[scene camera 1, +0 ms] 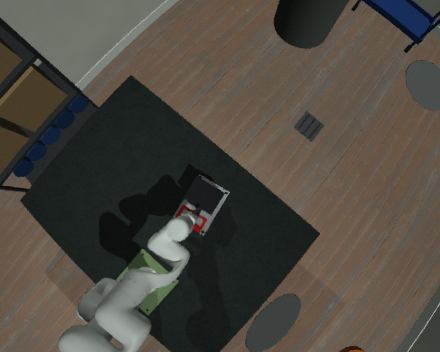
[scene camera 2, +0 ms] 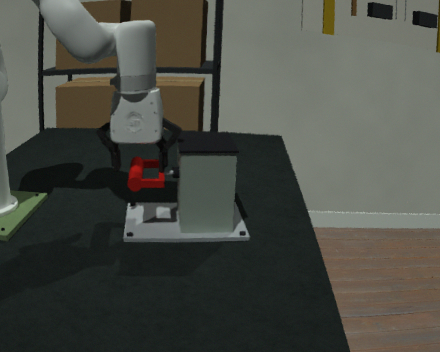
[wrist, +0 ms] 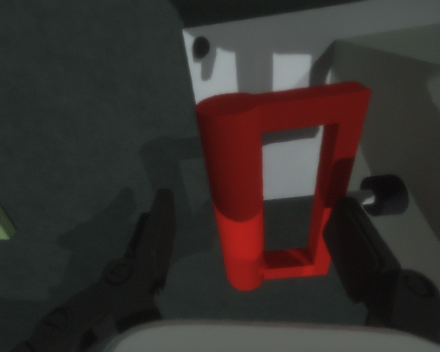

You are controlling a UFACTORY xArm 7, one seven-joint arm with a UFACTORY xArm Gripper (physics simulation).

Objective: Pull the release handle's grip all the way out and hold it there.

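The red release handle (scene camera 1: 204, 223) (scene camera 2: 135, 175) (wrist: 235, 175) is a frame with a round grip bar at its left in scene camera 2. A short metal rod (wrist: 361, 196) joins it to a black collar (scene camera 2: 175, 172) (wrist: 387, 195) on the grey-green housing (scene camera 2: 207, 192), which has a dark top (scene camera 1: 205, 195). My gripper (scene camera 2: 140, 169) (wrist: 252, 212) is open and points down, with nothing held. Its left finger is outside the grip bar, apart from it. Its right finger overlaps the handle's rear bar near the rod; contact there cannot be told.
The housing stands on a white baseplate (scene camera 2: 150, 232) (wrist: 225, 70) with dark bolts, on a dark mat (scene camera 1: 270, 220) (scene camera 2: 280, 300). The arm's green base plate (scene camera 1: 165, 295) (scene camera 2: 27, 215) is on the handle's side of the housing. A shelf rack (scene camera 2: 216, 65) with cardboard boxes stands behind.
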